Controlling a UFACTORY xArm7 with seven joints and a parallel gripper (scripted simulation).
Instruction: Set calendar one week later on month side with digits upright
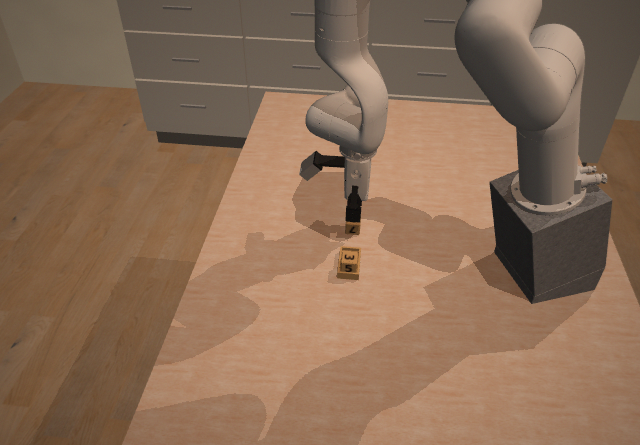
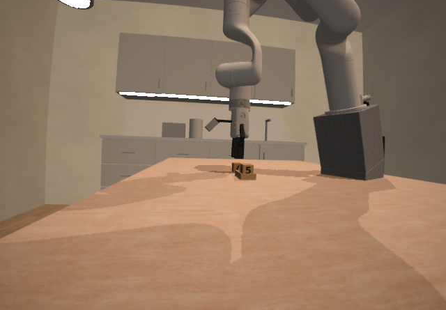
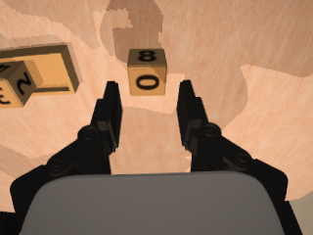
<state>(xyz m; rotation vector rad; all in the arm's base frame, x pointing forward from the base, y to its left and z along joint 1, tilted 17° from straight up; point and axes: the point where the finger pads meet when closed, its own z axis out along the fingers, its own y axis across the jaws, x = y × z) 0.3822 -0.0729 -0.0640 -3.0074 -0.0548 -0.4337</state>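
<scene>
Now: the wooden cube 5 cm below my hand.
</scene>
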